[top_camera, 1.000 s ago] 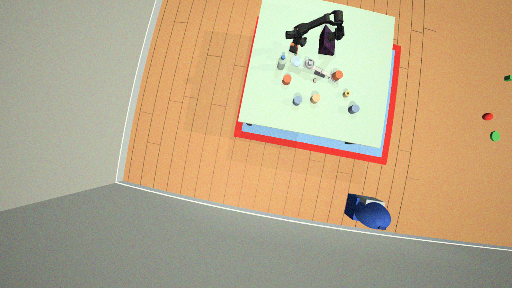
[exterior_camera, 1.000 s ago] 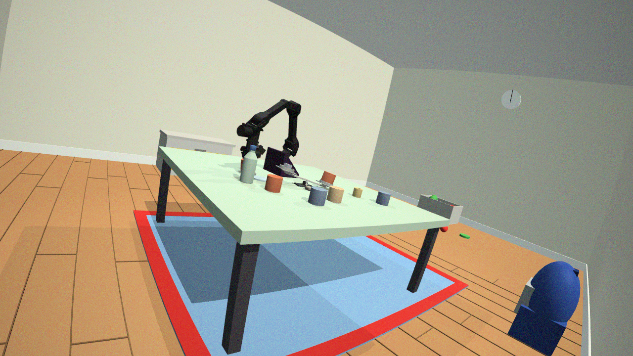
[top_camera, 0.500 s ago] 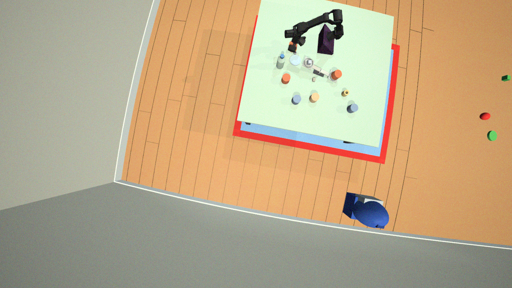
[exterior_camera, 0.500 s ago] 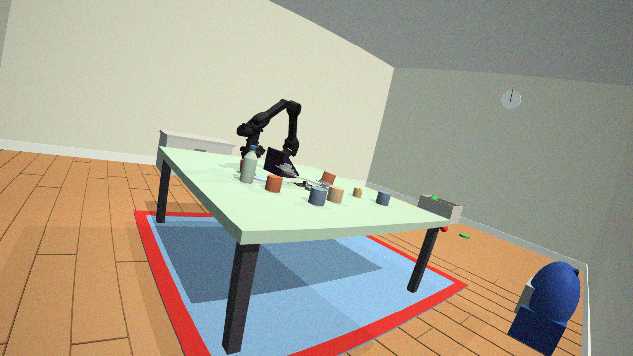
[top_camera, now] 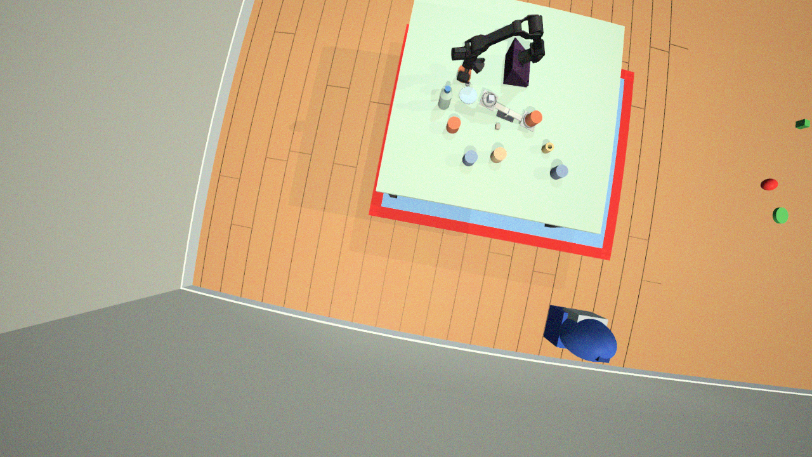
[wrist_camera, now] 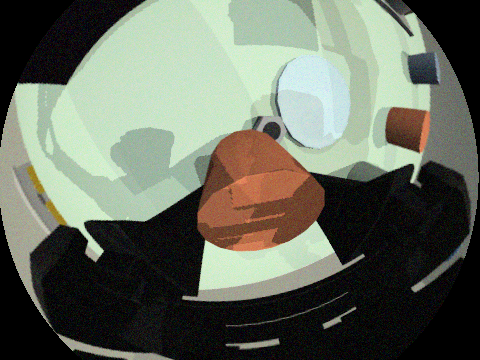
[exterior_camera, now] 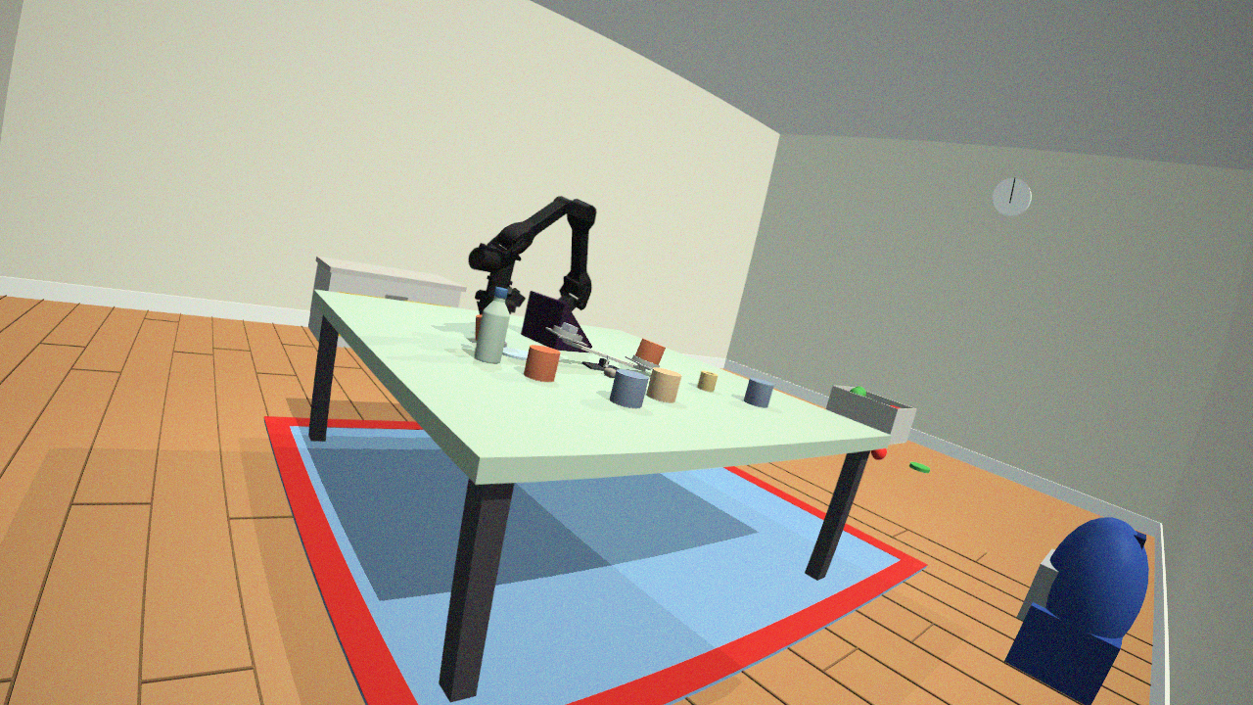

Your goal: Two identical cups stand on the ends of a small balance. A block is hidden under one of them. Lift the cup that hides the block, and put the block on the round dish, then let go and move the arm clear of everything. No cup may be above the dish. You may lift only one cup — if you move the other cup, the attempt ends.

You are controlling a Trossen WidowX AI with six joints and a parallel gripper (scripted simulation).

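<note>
Now: the pale blue round dish 9 cm ahead of my gripper tip, 5 cm to the left of it and 3 cm below it. From my gripper tip the other things lie so: bottle (18 cm ahead, 7 cm to the right, 8 cm above); then grey-brown block (23 cm ahead, 26 cm to the left, 2 cm below).
</note>
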